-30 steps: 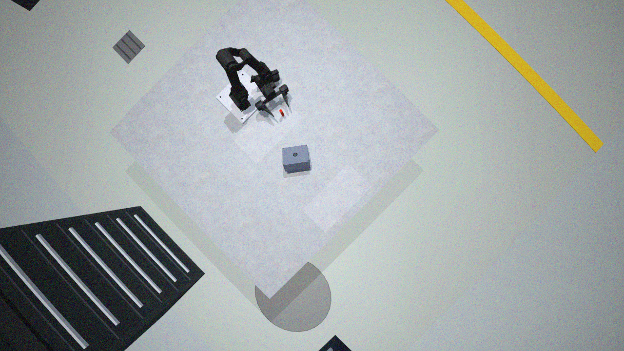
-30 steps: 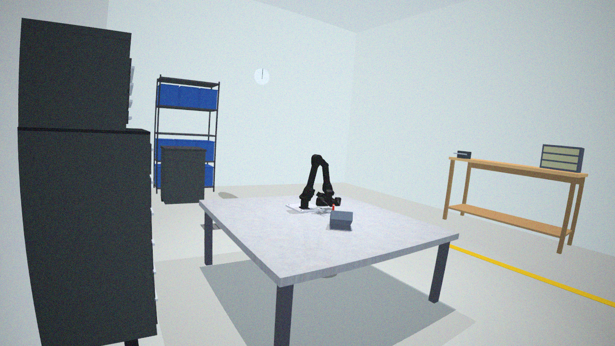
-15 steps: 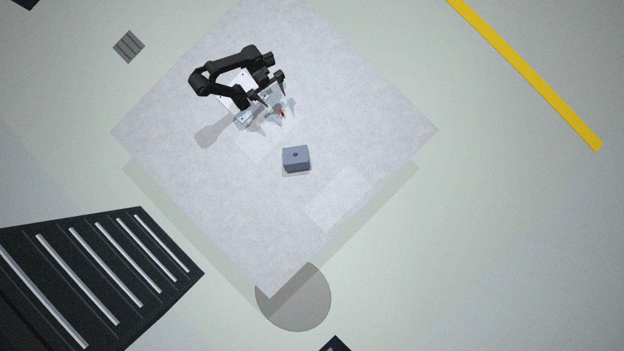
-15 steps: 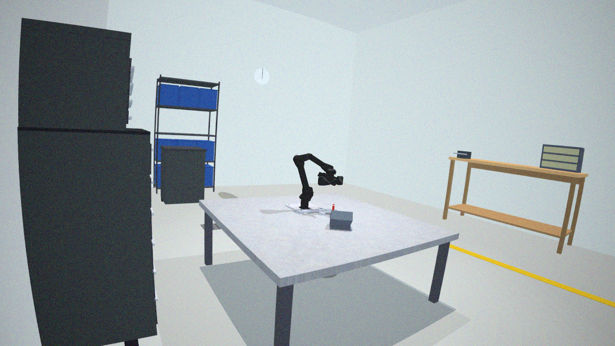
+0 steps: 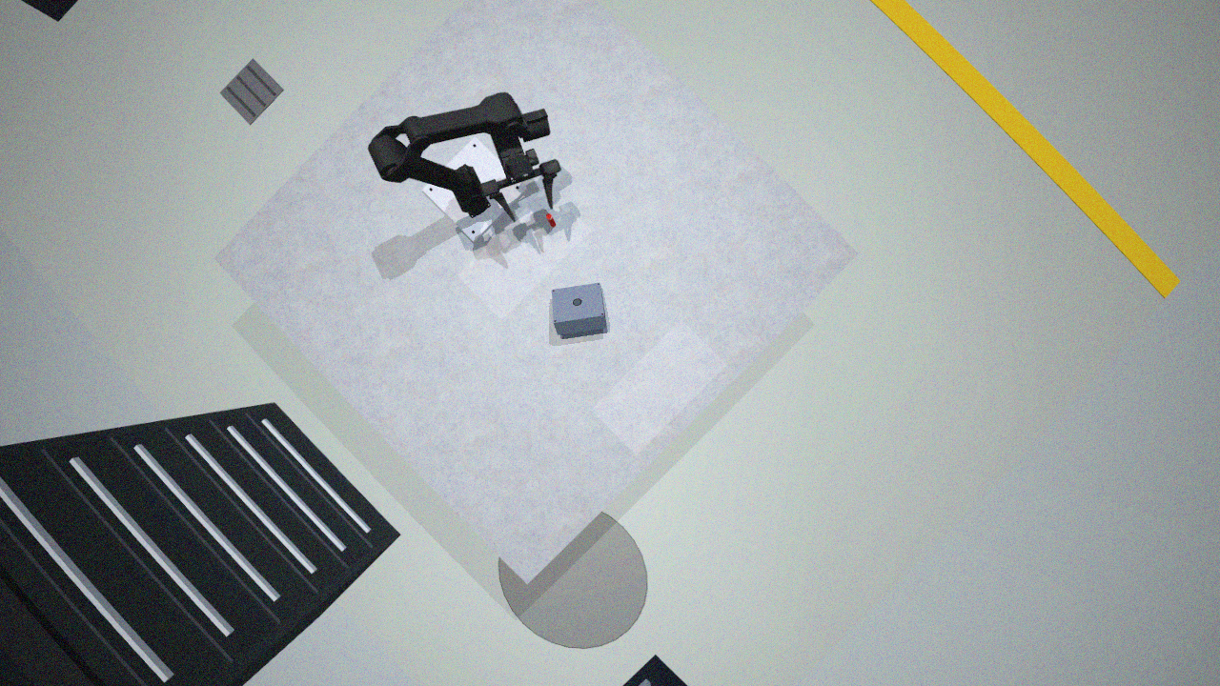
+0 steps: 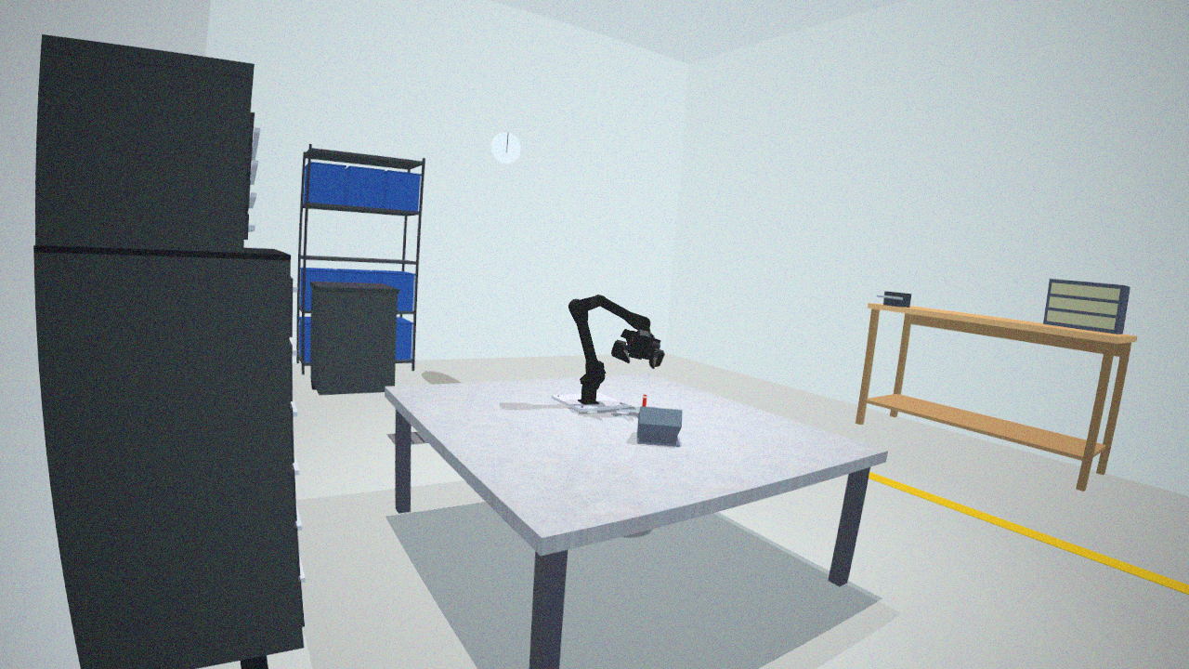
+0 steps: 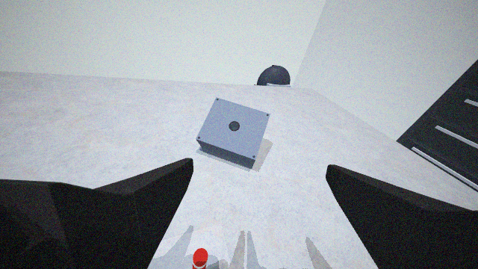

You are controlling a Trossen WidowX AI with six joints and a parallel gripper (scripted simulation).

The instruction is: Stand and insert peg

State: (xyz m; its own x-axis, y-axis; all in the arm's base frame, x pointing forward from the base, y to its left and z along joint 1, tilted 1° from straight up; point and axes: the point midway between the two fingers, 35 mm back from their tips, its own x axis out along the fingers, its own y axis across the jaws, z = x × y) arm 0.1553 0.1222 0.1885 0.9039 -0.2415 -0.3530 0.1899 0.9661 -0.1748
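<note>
The red peg lies 13 cm below my gripper tip, 3 cm to the left of it and 2 cm behind it. From my gripper tip the other things lie so: blue-grey sloped panel (23 cm ahead, 14 cm below, 4 cm to the right).
</note>
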